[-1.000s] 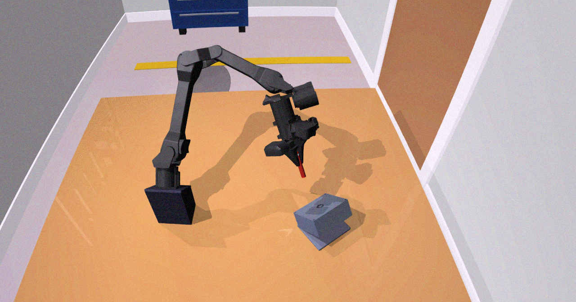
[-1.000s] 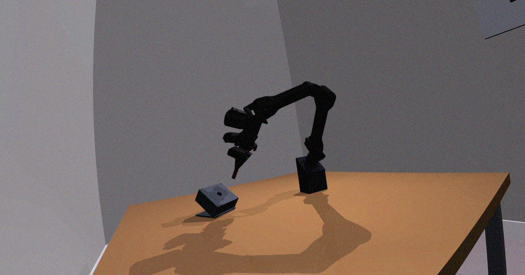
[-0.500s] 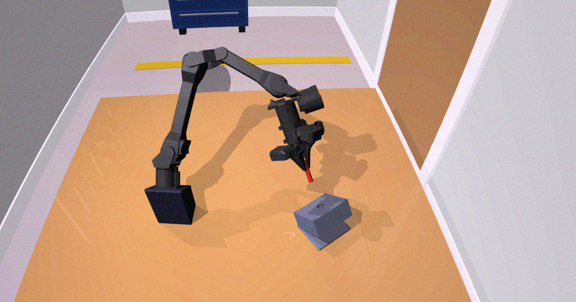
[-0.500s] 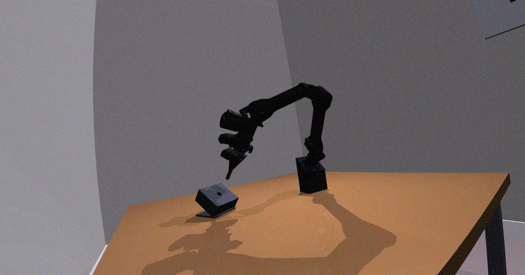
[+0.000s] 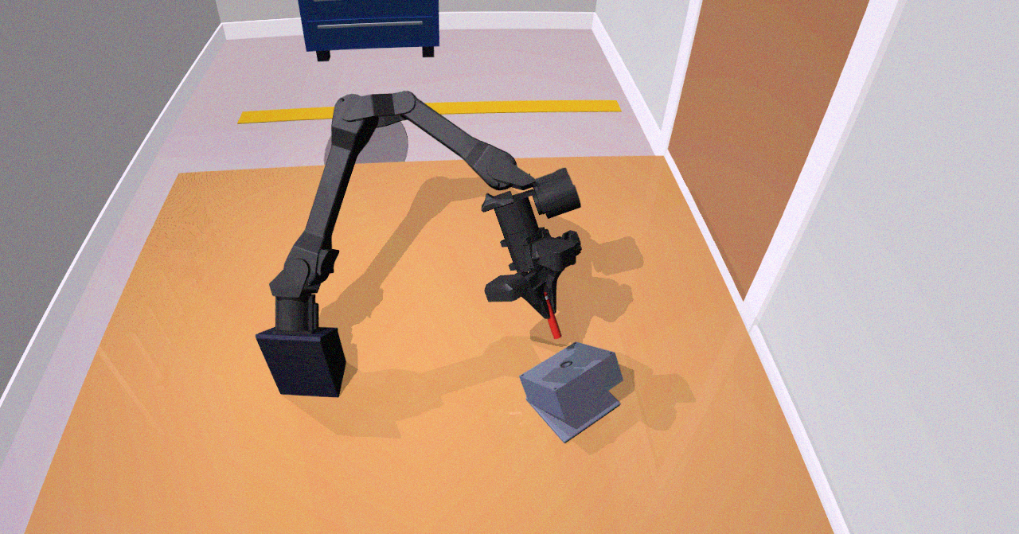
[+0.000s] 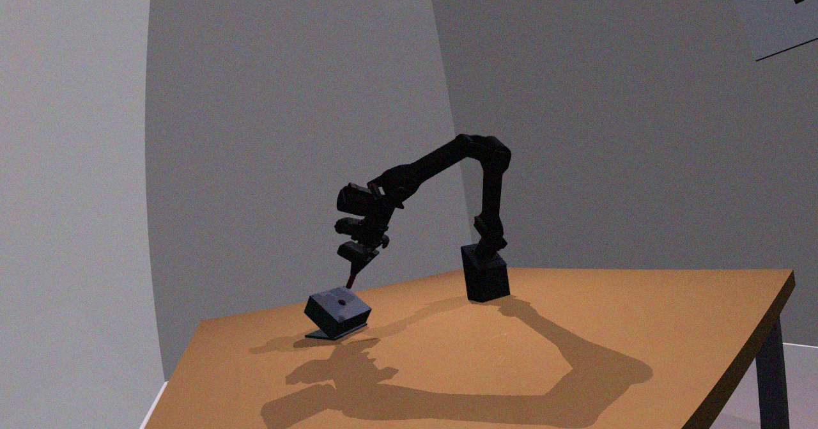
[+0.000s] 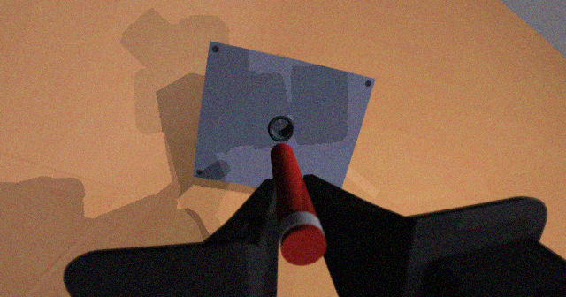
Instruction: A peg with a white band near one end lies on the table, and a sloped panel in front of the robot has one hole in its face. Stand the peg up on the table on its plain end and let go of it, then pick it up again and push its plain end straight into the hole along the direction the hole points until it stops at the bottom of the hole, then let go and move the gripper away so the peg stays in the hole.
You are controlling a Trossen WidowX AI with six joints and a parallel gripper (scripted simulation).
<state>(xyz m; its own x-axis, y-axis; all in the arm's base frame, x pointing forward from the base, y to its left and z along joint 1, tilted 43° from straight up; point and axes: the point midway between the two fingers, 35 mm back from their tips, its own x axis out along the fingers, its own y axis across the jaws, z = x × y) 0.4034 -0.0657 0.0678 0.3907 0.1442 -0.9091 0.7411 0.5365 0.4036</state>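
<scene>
My gripper tip is now 30 mm short of the sloped grey panel, 60 mm to the left of it and 90 mm above it. The rest, counted from my gripper tip: red peg: 10 mm to the left, 10 mm above.
</scene>
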